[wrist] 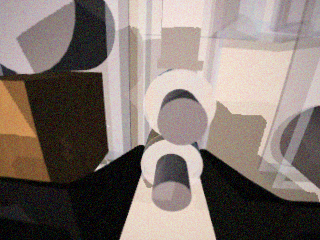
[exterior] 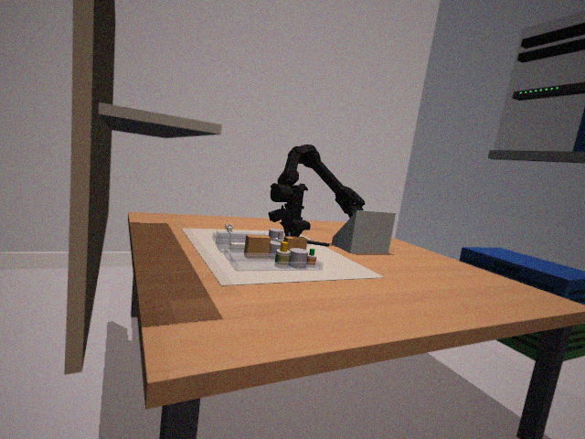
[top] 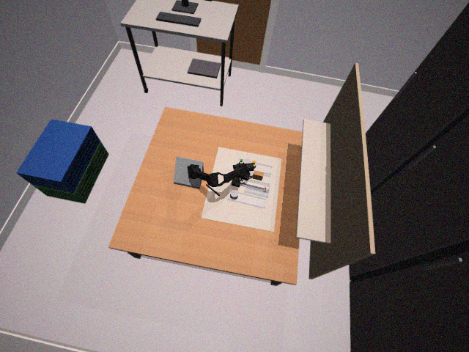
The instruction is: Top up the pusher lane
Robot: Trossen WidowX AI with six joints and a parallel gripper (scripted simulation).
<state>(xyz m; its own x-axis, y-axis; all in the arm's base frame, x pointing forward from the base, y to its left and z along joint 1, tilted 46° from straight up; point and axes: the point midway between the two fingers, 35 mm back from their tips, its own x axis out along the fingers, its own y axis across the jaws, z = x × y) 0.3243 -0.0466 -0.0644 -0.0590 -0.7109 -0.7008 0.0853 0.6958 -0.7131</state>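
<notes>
My gripper tip is now 60 mm short of the white mat, 30 mm to the left of it and 30 mm above it. The rest, counted from my gripper tip: shelf (500 mm ahead, 40 mm to the right, 340 mm above); then thin dark rod (170 mm behind, 100 mm to the right, 20 mm below); then red mark (220 mm ahead, 60 mm to the right, 40 mm above).
</notes>
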